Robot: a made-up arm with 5 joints. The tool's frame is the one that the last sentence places.
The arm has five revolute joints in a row. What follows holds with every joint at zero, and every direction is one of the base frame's. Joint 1 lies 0.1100 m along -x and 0.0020 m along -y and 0.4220 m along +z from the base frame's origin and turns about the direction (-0.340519, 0.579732, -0.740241), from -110.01 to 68.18 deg. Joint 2 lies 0.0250 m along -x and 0.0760 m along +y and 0.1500 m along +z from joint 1 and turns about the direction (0.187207, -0.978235, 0.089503), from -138.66 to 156.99 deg. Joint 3 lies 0.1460 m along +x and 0.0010 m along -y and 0.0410 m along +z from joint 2 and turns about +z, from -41.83 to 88.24 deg. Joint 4 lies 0.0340 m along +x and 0.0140 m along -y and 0.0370 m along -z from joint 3 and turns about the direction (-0.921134, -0.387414, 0.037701), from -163.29 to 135.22 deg. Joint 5 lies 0.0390 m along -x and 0.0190 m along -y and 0.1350 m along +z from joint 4 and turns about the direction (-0.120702, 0.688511, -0.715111), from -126.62 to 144.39 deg. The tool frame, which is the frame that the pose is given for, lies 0.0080 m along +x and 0.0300 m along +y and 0.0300 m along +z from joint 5; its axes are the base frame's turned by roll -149.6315, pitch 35.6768 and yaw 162.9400 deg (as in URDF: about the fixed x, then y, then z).
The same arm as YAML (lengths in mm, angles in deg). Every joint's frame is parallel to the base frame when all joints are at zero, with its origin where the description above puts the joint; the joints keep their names.
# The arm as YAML. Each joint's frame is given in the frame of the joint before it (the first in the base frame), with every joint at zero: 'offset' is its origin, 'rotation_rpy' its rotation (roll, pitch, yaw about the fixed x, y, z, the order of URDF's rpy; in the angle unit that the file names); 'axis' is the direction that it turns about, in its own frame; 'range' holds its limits. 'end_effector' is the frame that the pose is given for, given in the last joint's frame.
length_unit: mm
angle_unit: deg
chain:
  - id: joint 1
    offset: [-110.0, -2.0, 422.0]
    rotation_rpy: [0.0, 0.0, 0.0]
    axis: [-0.340519, 0.579732, -0.740241]
    range: [-110.01, 68.18]
  - id: joint 2
    offset: [-25.0, 76.0, 150.0]
    rotation_rpy: [0.0, 0.0, 0.0]
    axis: [0.187207, -0.978235, 0.089503]
    range: [-138.66, 156.99]
  - id: joint 3
    offset: [146.0, -1.0, 41.0]
    rotation_rpy: [0.0, 0.0, 0.0]
    axis: [0.0, 0.0, 1.0]
    range: [-41.83, 88.24]
  - id: joint 4
    offset: [34.0, -14.0, -37.0]
    rotation_rpy: [0.0, 0.0, 0.0]
    axis: [-0.921134, -0.387414, 0.037701]
    range: [-163.29, 135.22]
  - id: joint 5
    offset: [-39.0, -19.0, 135.0]
    rotation_rpy: [0.0, 0.0, 0.0]
    axis: [-0.120702, 0.688511, -0.715111]
    range: [-126.62, 144.39]
end_effector:
  offset: [8.0, 30.0, 30.0]
  rotation_rpy: [-149.63, 35.68, 162.94]

